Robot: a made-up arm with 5 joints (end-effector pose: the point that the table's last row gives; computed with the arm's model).
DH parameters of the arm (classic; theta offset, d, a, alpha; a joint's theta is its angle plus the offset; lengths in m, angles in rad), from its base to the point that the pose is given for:
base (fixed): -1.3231 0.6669 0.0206 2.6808
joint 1: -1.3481 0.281 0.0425 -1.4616
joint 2: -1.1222 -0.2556 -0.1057 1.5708
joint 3: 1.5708 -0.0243 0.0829 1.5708
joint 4: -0.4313 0 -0.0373 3.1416
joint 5: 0.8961 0 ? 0
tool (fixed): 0.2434 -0.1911 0 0
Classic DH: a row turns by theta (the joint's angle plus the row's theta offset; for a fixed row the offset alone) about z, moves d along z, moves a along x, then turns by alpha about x.
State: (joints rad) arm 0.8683 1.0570 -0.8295 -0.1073 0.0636
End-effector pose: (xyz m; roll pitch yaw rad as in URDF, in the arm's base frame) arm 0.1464 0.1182 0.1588 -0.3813 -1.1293 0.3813
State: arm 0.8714 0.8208 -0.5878 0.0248 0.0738
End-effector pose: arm 0.1153 0.1162 0.1669 -0.0442 -0.9801 -0.2583
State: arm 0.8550 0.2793 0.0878 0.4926 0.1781
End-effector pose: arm 0.0431 0.0985 0.2118 -0.2459 -0.5865 -0.9940
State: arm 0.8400 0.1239 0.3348 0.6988 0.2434
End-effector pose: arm 0.0208 0.0816 0.2339 -0.4533 -0.5711 -1.1215
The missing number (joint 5, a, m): -0.1415
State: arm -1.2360 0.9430 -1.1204 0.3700 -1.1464
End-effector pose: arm -0.4760 0.0615 0.7059 1.8758 0.5311 0.9191
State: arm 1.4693 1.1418 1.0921 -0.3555 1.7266
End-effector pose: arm -0.1287 0.0977 0.4380 -1.9814 0.5702 -1.1728
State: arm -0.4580 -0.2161 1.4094 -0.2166 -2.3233
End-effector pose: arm -0.0152 0.0761 0.4166 0.6678 -1.1066 -1.9209
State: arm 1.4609 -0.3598 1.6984 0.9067 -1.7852
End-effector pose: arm 0.0333 -0.2321 0.5579 2.0644 -0.2655 1.5386
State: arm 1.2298 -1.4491 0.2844 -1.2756 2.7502
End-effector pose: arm 0.0264 -0.0219 0.2272 -0.7779 -1.0602 -3.0232
